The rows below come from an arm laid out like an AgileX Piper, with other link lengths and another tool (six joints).
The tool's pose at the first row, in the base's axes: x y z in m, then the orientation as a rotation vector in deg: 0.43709 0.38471 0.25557 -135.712 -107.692 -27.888
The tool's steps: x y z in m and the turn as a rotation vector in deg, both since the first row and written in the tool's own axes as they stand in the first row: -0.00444 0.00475 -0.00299 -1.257 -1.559 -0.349; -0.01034 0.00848 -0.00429 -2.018 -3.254 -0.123; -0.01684 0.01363 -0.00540 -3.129 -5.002 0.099; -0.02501 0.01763 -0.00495 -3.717 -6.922 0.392; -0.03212 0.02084 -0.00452 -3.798 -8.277 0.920
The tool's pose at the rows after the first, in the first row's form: 0.44019 0.37863 0.25773 -137.281 -109.038 -27.533; 0.44235 0.37187 0.25773 -139.112 -109.593 -26.432; 0.44579 0.36424 0.25756 139.712 109.066 25.350; 0.44811 0.35574 0.25527 139.147 107.633 23.346; 0.44987 0.34841 0.25320 139.257 106.504 21.653
